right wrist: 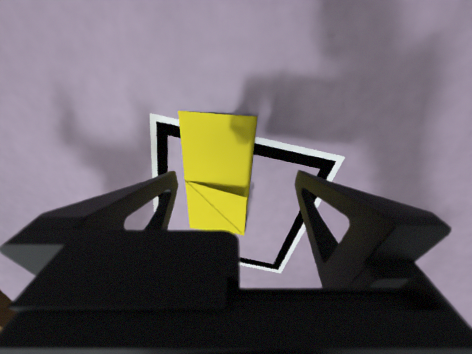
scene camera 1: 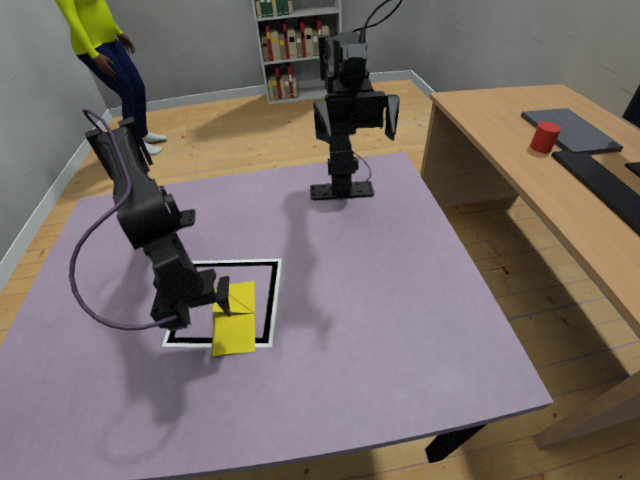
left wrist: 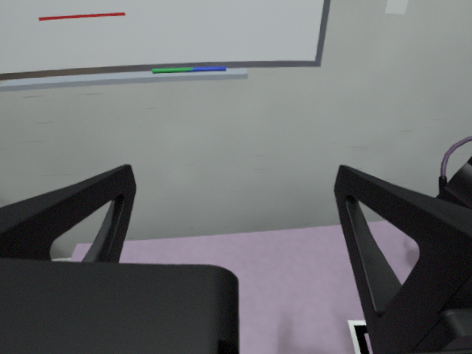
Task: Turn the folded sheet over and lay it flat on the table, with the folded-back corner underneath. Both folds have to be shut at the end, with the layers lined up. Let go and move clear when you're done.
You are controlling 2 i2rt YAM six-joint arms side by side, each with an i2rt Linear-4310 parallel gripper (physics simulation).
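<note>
The folded yellow sheet (scene camera 1: pixel 234 333) (right wrist: pixel 217 150) lies on the table, partly inside a black-and-white square outline (scene camera 1: pixel 270 302) (right wrist: pixel 295 156) and across its near side in scene camera 1. Its farther part there shows a diagonal crease and a layer edge crossing the sheet, with a thin dark wedge beside that edge. My right gripper (scene camera 1: pixel 206 319) (right wrist: pixel 236 177) is open and empty, above the sheet and the outline; its height is hard to tell. My left gripper (scene camera 1: pixel 359 138) (left wrist: pixel 235 176) is open and empty, raised at the table's far side, away from the sheet.
The lilac table (scene camera 1: pixel 387 310) (left wrist: pixel 250 270) (right wrist: pixel 75 50) carries both arms. A wooden desk (scene camera 1: pixel 516 170) with a red cup (scene camera 1: pixel 545 137) stands at the right. A person (scene camera 1: pixel 121 72) and a bookshelf (scene camera 1: pixel 262 56) are behind the table.
</note>
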